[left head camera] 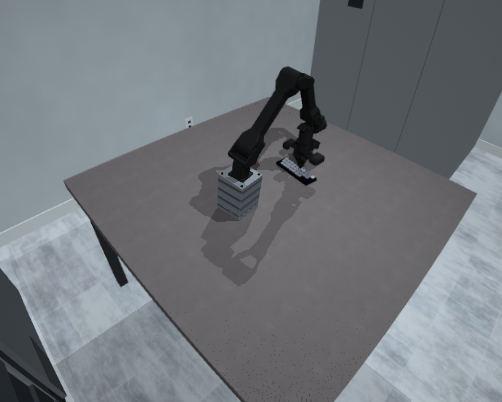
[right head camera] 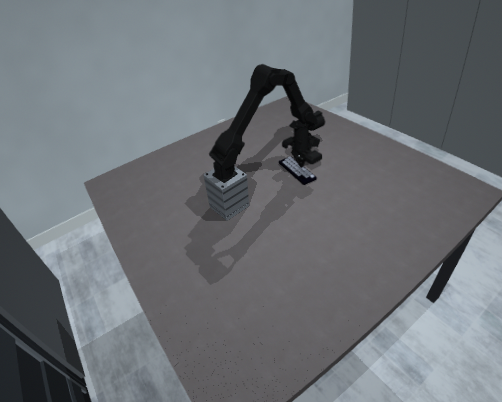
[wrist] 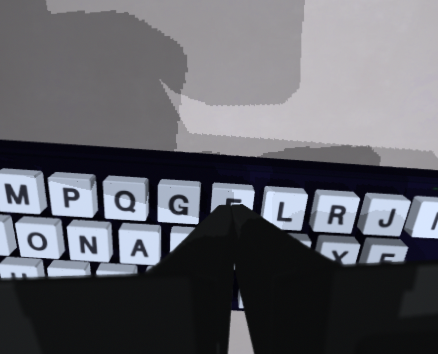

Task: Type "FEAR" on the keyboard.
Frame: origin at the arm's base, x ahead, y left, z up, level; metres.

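Where they show: gripper, fingertip midpoint: (left head camera: 300, 168) (right head camera: 301, 166) (wrist: 230, 217); arm's base, origin of the base link: (left head camera: 240, 174) (right head camera: 224, 174).
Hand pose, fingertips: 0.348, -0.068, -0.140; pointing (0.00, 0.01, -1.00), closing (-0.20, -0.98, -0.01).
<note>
Each offset is from my fingertips to the top centre of the thing, as dx, dy, dz. Level surfaces: height alone.
The dark keyboard @(-0.013, +0.013, -0.003) (left head camera: 292, 168) (right head camera: 292, 169) (wrist: 100, 162) with white keys lies flat on the table. My gripper (left head camera: 300, 164) (right head camera: 300, 162) (wrist: 230, 217) is shut, with nothing between its fingers, and points down at the keyboard. In the wrist view its fingertips overlap the lower part of the F key @(+0.002, -0.001, -0.003) (wrist: 232, 191), between the G key @(+0.007, +0.017, -0.003) (wrist: 179, 200) and the L key @(-0.004, -0.018, -0.003) (wrist: 284, 207). Whether they touch or press it I cannot tell. The R key @(-0.009, -0.036, -0.003) (wrist: 335, 211), the A key @(-0.006, +0.035, -0.003) (wrist: 139, 247) and part of the E key @(-0.034, -0.052, -0.003) (wrist: 385, 250) show. The fingers hide several lower-row keys.
The arm stands on a grey striped block (left head camera: 239, 199) (right head camera: 227, 200) on the brown table @(dz -0.020) (left head camera: 320, 280) (right head camera: 310, 280), left of the keyboard in the head views. A wall stands behind the table, and grey cabinets (left head camera: 390, 60) (right head camera: 420, 60) stand at the back right.
</note>
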